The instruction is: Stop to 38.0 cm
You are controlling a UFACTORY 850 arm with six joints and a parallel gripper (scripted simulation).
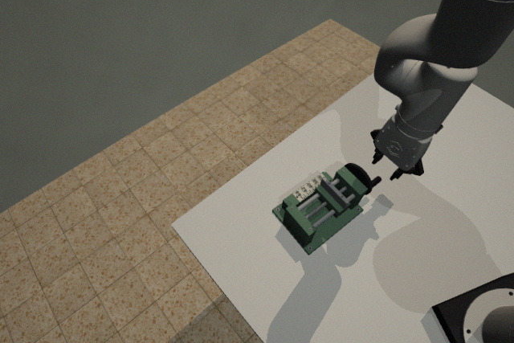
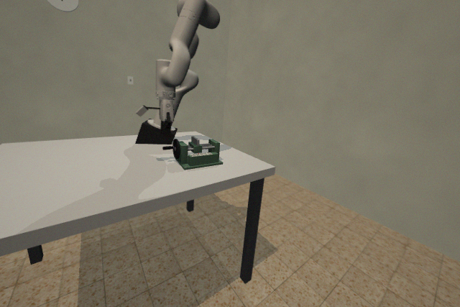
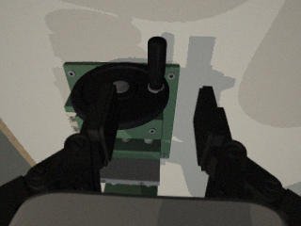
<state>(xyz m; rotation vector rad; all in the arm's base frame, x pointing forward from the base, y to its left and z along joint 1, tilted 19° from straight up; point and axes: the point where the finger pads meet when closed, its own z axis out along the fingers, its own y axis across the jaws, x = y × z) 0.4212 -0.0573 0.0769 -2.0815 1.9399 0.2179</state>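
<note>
Right now the black handwheel is 8 cm below my hand, 2 cm to the left of it and 1 cm ahead of it. The rest, counted from my hand: stop block: 14 cm to the left, 6 cm below, 4 cm ahead.
</note>
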